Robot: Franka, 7 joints.
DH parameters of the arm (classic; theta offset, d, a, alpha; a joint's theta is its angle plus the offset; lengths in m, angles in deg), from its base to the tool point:
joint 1: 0 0.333 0 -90
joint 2: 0 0 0 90
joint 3: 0 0.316 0.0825 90
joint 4: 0 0 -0.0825 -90
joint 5: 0 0.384 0 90
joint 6: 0 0 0.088 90
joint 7: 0 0.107 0 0
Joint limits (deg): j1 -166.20..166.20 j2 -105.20..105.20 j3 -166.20..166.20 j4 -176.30..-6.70 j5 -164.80..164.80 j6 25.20..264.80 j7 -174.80..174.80
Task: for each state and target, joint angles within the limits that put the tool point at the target. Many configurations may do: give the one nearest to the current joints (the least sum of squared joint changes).
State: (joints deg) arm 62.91 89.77 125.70 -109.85 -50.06 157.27 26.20
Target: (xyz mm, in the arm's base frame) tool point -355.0 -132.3 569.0
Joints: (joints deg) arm 85.37 70.99 126.28 -148.22 -51.35 150.68 26.20
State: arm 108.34 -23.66 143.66 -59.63 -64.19 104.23 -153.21
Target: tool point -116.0 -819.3 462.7
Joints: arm 97.98 -58.21 148.08 -42.71 -67.65 126.62 -153.21
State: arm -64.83 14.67 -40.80 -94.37 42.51 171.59 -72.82
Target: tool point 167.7 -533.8 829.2
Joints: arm -46.06 -2.81 -20.71 -88.12 40.51 172.79 -72.82
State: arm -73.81 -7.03 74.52 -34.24 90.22 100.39 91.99
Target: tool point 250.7 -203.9 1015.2
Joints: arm -91.36 19.17 66.70 -28.62 83.76 61.87 91.99
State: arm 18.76 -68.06 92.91 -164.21 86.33 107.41 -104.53
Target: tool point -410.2 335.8 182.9
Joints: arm 32.28 -66.13 104.16 -125.94 92.77 107.38 -104.53
